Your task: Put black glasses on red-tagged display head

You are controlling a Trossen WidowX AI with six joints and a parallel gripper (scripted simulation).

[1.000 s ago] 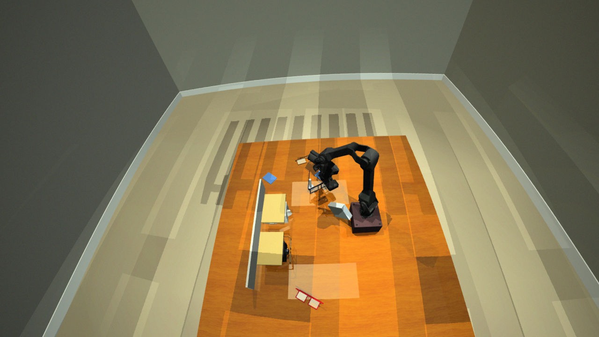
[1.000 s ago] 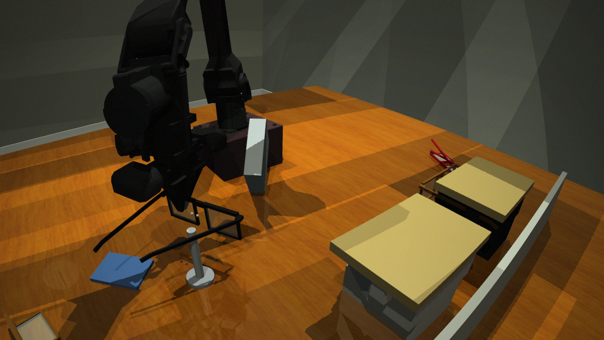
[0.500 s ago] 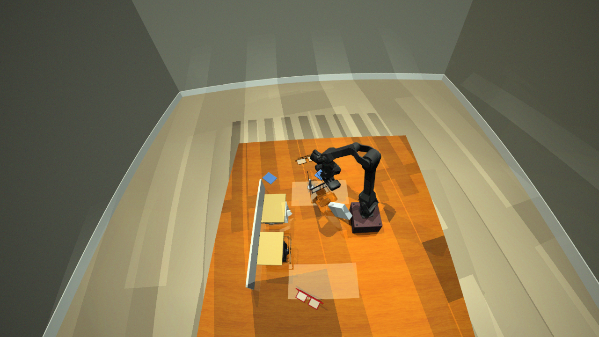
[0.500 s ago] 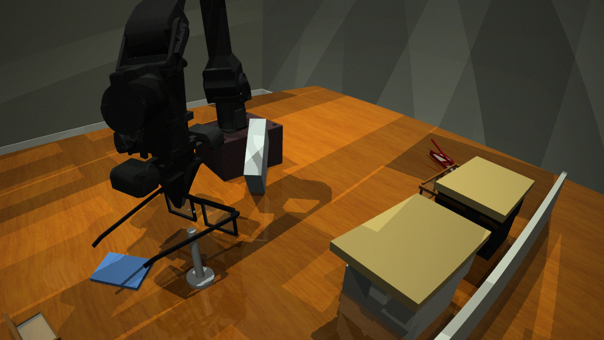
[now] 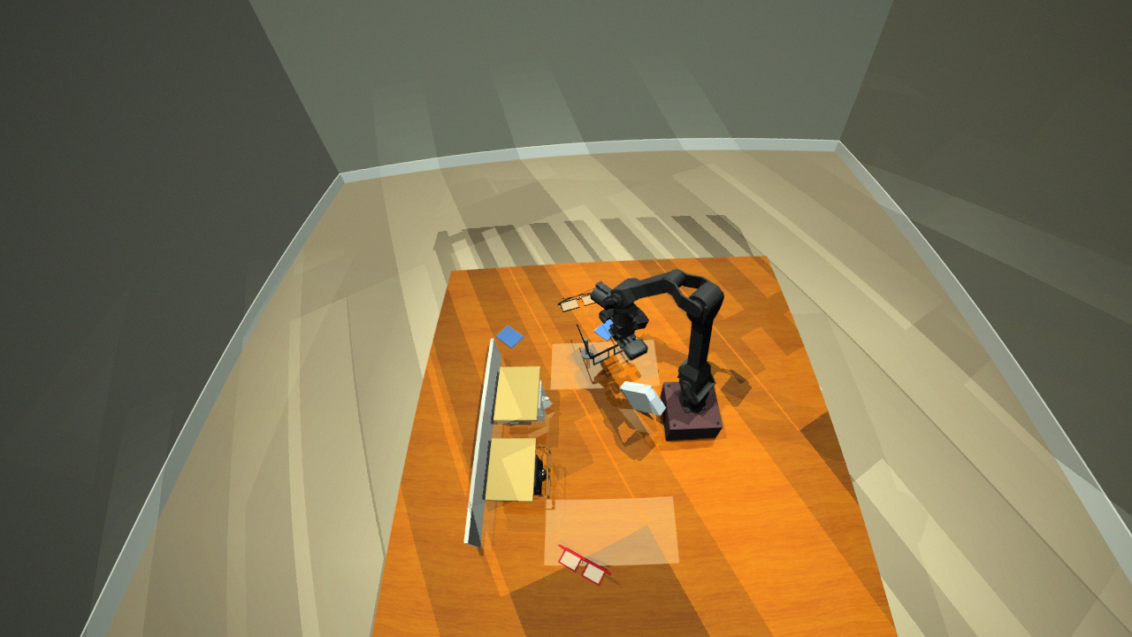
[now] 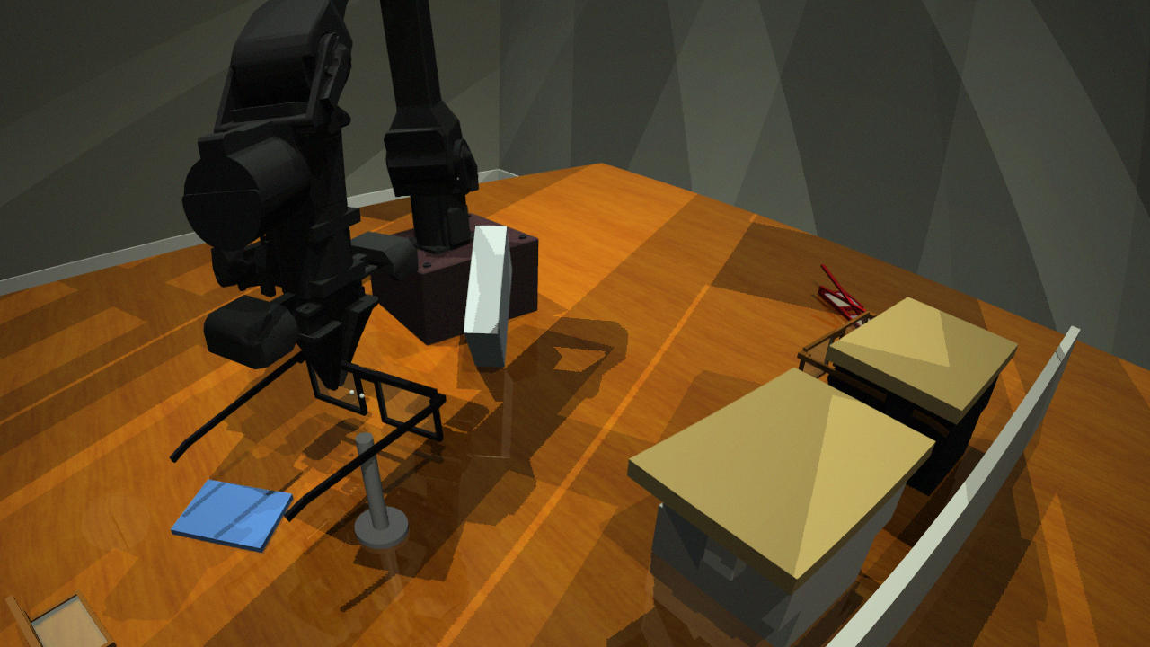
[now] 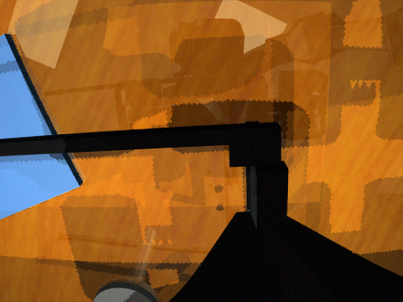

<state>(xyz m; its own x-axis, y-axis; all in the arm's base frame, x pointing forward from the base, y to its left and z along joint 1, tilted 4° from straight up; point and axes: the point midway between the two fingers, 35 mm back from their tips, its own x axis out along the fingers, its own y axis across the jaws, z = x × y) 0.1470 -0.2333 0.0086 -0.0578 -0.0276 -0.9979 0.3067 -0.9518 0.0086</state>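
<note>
My gripper tip is now 11 cm short of the grey post, 4 cm to the left of it and 4 cm above it. The rest, counted from my gripper tip: dark head 34 cm to the left, 34 cm ahead; white block 19 cm to the left, 1 cm behind, 1 cm above; pale head 30 cm ahead, 12 cm to the left.
</note>
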